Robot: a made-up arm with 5 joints. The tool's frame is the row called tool. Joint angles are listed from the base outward.
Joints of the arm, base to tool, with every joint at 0 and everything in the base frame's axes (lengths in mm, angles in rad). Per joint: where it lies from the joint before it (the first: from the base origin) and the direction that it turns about. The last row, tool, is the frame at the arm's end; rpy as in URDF.
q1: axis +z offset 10 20 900
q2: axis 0 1 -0.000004 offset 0 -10 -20
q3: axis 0 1 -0.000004 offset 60 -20 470
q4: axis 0 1 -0.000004 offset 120 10 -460
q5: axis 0 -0.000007 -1 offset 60 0 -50
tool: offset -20 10 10 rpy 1.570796 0 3.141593
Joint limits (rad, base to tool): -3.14..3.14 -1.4..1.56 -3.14..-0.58 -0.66..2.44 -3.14..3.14
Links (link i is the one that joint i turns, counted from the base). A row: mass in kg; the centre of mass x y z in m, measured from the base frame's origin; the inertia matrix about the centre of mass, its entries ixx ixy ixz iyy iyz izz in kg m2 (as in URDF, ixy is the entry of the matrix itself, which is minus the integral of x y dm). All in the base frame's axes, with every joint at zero. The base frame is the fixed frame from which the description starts. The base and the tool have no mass.
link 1: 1.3; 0.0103 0.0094 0.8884; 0.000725 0 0 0.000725 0 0.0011
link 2: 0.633; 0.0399 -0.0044 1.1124; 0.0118 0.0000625 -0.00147 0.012 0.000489 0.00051
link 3: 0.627; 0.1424 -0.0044 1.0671; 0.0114 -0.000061 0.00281 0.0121 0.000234 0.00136
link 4: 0.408; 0.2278 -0.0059 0.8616; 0.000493 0 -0.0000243 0.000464 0 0.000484
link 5: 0.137; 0.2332 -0.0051 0.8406; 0.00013 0 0 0.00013 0 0.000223
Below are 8 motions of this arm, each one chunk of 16 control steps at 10 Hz.
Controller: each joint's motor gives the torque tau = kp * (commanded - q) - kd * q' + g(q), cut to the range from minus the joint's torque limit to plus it. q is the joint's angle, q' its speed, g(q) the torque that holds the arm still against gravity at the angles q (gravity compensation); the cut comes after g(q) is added. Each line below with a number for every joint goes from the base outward.
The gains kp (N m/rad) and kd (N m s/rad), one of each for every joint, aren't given. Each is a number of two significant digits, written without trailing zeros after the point. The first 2 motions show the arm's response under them.
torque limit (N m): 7.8 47 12 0.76 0.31
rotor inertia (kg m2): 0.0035 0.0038 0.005 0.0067 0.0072
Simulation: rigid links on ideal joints. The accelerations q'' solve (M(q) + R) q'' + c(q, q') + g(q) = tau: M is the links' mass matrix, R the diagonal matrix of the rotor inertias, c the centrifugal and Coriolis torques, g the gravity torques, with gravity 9.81 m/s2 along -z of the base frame. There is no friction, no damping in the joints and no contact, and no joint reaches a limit. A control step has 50 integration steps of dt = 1/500 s. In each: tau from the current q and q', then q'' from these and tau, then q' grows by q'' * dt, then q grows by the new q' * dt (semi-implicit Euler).
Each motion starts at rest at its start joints. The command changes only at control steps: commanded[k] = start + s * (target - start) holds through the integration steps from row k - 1 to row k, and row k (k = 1, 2, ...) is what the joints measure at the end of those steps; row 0 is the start. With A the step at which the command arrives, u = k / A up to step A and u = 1 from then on. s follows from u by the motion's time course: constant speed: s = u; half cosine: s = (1 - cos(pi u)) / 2; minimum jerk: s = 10 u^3 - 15 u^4 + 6 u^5; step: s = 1 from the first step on.
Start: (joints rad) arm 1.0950 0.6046 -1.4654 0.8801 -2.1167
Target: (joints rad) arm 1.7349 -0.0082 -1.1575 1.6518 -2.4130
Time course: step
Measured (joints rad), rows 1 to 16:
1: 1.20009 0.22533 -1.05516 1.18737 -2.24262
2: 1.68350 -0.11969 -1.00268 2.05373 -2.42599
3: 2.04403 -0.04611 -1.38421 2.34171 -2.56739
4: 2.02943 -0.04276 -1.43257 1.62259 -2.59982
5: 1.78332 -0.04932 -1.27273 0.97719 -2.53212
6: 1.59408 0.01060 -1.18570 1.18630 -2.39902
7: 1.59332 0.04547 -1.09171 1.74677 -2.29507
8: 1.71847 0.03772 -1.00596 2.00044 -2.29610
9: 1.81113 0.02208 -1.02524 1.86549 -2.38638
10: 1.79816 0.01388 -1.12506 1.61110 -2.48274
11: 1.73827 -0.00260 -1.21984 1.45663 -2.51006
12: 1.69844 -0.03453 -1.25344 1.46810 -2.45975
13: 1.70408 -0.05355 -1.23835 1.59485 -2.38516
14: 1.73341 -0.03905 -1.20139 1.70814 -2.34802
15: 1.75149 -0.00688 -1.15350 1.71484 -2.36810
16: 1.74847 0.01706 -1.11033 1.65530 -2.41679
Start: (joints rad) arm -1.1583 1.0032 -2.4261 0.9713 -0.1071
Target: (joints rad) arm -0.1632 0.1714 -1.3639 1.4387 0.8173
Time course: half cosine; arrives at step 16
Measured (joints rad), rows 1 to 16:
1: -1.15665 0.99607 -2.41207 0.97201 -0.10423
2: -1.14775 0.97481 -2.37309 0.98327 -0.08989
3: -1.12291 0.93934 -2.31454 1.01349 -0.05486
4: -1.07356 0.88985 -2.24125 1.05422 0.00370
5: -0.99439 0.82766 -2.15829 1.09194 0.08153
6: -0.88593 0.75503 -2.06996 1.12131 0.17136
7: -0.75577 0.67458 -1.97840 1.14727 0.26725
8: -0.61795 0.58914 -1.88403 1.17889 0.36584
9: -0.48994 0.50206 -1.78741 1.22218 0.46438
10: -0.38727 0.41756 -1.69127 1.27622 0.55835
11: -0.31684 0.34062 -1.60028 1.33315 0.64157
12: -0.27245 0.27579 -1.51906 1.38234 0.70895
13: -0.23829 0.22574 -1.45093 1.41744 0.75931
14: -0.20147 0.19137 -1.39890 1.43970 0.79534
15: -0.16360 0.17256 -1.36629 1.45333 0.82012
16: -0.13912 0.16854 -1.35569 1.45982 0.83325
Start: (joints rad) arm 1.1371 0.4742 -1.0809 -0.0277 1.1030
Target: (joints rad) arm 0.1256 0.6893 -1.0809 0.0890 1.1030
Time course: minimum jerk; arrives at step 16
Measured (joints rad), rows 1 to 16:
1: 1.13639 0.47448 -1.08113 -0.02779 1.10307
2: 1.13049 0.47654 -1.08265 -0.02821 1.10362
3: 1.10991 0.48257 -1.08634 -0.02841 1.10519
4: 1.06411 0.49411 -1.09175 -0.02626 1.10773
5: 0.98731 0.51160 -1.09791 -0.01929 1.11020
6: 0.88152 0.53432 -1.10395 -0.00682 1.11125
7: 0.75543 0.56020 -1.10843 0.00903 1.11023
8: 0.62077 0.58669 -1.10955 0.02501 1.10765
9: 0.48881 0.61200 -1.10650 0.03956 1.10462
10: 0.36865 0.63529 -1.09994 0.05359 1.10210
11: 0.26689 0.65596 -1.09126 0.06845 1.10045
12: 0.18790 0.67304 -1.08191 0.08362 1.09947
13: 0.13408 0.68549 -1.07356 0.09670 1.09882
14: 0.10574 0.69274 -1.06812 0.10497 1.09837
15: 0.10024 0.69502 -1.06723 0.10681 1.09838
16: 0.11102 0.69356 -1.07137 0.10215 1.09936

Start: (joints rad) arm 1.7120 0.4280 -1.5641 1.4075 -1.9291
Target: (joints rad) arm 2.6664 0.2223 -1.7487 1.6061 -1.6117
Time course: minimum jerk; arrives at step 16
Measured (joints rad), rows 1 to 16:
1: 1.71257 0.42782 -1.56405 1.40784 -1.92877
2: 1.71739 0.42649 -1.56393 1.41058 -1.92611
3: 1.73474 0.42241 -1.56497 1.41952 -1.91739
4: 1.77497 0.41429 -1.57014 1.43573 -1.89951
5: 1.84555 0.40164 -1.58278 1.45406 -1.87256
6: 1.94700 0.38455 -1.60415 1.46657 -1.83981
7: 2.07192 0.36314 -1.63179 1.47125 -1.80535
8: 2.20734 0.33773 -1.66085 1.47639 -1.77146
9: 2.33862 0.30964 -1.68751 1.49343 -1.73801
10: 2.45318 0.28142 -1.71060 1.52445 -1.70408
11: 2.54337 0.25595 -1.73040 1.55913 -1.67042
12: 2.60764 0.23549 -1.74695 1.58442 -1.64020
13: 2.64902 0.22123 -1.75933 1.59524 -1.61772
14: 2.67184 0.21344 -1.76623 1.59620 -1.60584
15: 2.67957 0.21163 -1.76688 1.59517 -1.60413
16: 2.67585 0.21453 -1.76167 1.59677 -1.60877

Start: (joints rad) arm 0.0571 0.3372 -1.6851 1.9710 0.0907
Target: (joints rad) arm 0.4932 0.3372 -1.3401 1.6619 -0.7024
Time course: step
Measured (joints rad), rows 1 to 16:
1: 0.15311 0.26631 -1.47940 1.68058 -0.13982
2: 0.40908 0.30417 -1.35052 1.48109 -0.67580
3: 0.63462 0.41377 -1.34672 1.50011 -1.07099
4: 0.72447 0.42814 -1.27585 1.55486 -1.10915
5: 0.66046 0.38342 -1.22000 1.69116 -0.86275
6: 0.50633 0.35820 -1.27928 1.80366 -0.58133
7: 0.38600 0.34205 -1.37607 1.71916 -0.47669
8: 0.36140 0.31142 -1.41405 1.55326 -0.57230
9: 0.42111 0.29499 -1.41625 1.52416 -0.73537
10: 0.50870 0.30816 -1.40463 1.61339 -0.82484
11: 0.56519 0.33175 -1.36510 1.67982 -0.79866
12: 0.56514 0.35180 -1.31379 1.68502 -0.71096
13: 0.52198 0.36440 -1.28439 1.67348 -0.64389
14: 0.47224 0.36442 -1.28782 1.67211 -0.64091
15: 0.44757 0.35158 -1.31358 1.67396 -0.68584
16: 0.45633 0.33446 -1.34677 1.66733 -0.73132

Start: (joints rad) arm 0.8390 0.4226 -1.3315 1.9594 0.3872
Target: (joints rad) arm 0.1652 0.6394 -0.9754 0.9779 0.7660
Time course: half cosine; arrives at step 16
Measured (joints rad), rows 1 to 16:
1: 0.83699 0.42313 -1.33072 1.95422 0.38888
2: 0.82693 0.42593 -1.32667 1.93124 0.39665
3: 0.80181 0.43340 -1.31603 1.88147 0.41421
4: 0.75854 0.44710 -1.29646 1.80746 0.44113
5: 0.69948 0.46675 -1.26751 1.71876 0.47366
6: 0.63061 0.49025 -1.23078 1.62496 0.50802
7: 0.55843 0.51484 -1.18960 1.53201 0.54266
8: 0.48774 0.53843 -1.14805 1.44144 0.57799
9: 0.42091 0.56010 -1.10956 1.35194 0.61464
10: 0.35855 0.57974 -1.07579 1.26276 0.65181
11: 0.30085 0.59743 -1.04661 1.17680 0.68717
12: 0.24891 0.61297 -1.02105 1.10060 0.71787
13: 0.20512 0.62599 -0.99852 1.04104 0.74181
14: 0.17251 0.63602 -0.97962 1.00188 0.75823
15: 0.15353 0.64256 -0.96607 0.98295 0.76743
16: 0.14915 0.64508 -0.96011 0.98197 0.76995

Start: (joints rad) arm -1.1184 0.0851 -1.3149 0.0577 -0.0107
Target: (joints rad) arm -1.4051 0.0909 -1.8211 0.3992 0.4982
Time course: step
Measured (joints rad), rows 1 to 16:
1: -1.22526 0.18116 -1.59479 0.40096 0.20148
2: -1.40774 0.21280 -1.85757 0.70273 0.56846
3: -1.55066 0.09091 -1.81968 0.50903 0.76507
4: -1.54235 0.03523 -1.88364 0.26376 0.69232
5: -1.40493 0.02246 -1.96162 0.17605 0.49606
6: -1.32707 0.01585 -1.94673 0.23700 0.37485
7: -1.36522 0.03994 -1.89993 0.34056 0.39302
8: -1.42157 0.08336 -1.83797 0.41116 0.48216
9: -1.43974 0.12260 -1.77177 0.45125 0.55000
10: -1.42453 0.14569 -1.72870 0.48780 0.55509
11: -1.39915 0.14831 -1.72390 0.51167 0.51619
12: -1.38411 0.13317 -1.75431 0.49390 0.47751
13: -1.38809 0.10737 -1.80348 0.43291 0.46769
14: -1.40454 0.07887 -1.85026 0.36306 0.48393
15: -1.41710 0.05643 -1.88061 0.32095 0.50489
16: -1.41567 0.04763 -1.89007 0.31595 0.51367

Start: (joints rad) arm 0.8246 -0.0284 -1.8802 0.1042 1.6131
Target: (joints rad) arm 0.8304 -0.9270 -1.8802 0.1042 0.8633
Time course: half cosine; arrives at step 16
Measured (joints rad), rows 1 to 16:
1: 0.82488 -0.03322 -1.87380 0.10767 1.61041
2: 0.82561 -0.05009 -1.85694 0.12147 1.59682
3: 0.82647 -0.08227 -1.83822 0.14532 1.56393
4: 0.82721 -0.13176 -1.82705 0.16731 1.51081
5: 0.82774 -0.19957 -1.82808 0.17420 1.44417
6: 0.82791 -0.28388 -1.84221 0.16217 1.37284
7: 0.82754 -0.38061 -1.86570 0.13755 1.30235
8: 0.82686 -0.48396 -1.89179 0.10980 1.23335
9: 0.82677 -0.58700 -1.91417 0.08556 1.16402
10: 0.82720 -0.68287 -1.92880 0.06770 1.09380
11: 0.82745 -0.76629 -1.93431 0.05758 1.02526
12: 0.82788 -0.83420 -1.93183 0.05591 0.96319
13: 0.82846 -0.88559 -1.92430 0.06155 0.91248
14: 0.82907 -0.92075 -1.91544 0.07077 0.87626
15: 0.82953 -0.94054 -1.90866 0.07868 0.85554
16: 0.82971 -0.94556 -1.90608 0.08172 0.85005

